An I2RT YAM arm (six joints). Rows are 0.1 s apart.
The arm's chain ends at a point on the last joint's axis. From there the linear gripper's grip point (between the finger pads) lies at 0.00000 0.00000 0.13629 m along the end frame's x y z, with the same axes.
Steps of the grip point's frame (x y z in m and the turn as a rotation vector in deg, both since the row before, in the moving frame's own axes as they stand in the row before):
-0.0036 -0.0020 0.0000 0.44 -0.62 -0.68
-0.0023 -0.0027 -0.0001 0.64 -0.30 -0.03
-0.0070 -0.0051 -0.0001 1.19 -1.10 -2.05
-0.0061 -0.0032 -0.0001 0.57 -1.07 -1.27
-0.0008 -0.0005 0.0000 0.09 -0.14 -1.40
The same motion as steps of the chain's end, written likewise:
-0.0021 -0.0010 0.0000 0.44 -0.62 -0.68
-0.0016 -0.0012 -0.0001 0.64 -0.30 -0.03
-0.0043 -0.0023 0.0000 1.19 -1.10 -2.05
-0.0035 -0.0019 -0.0001 0.57 -1.07 -1.27
-0.0005 -0.0003 0.0000 0.09 -0.14 -1.40

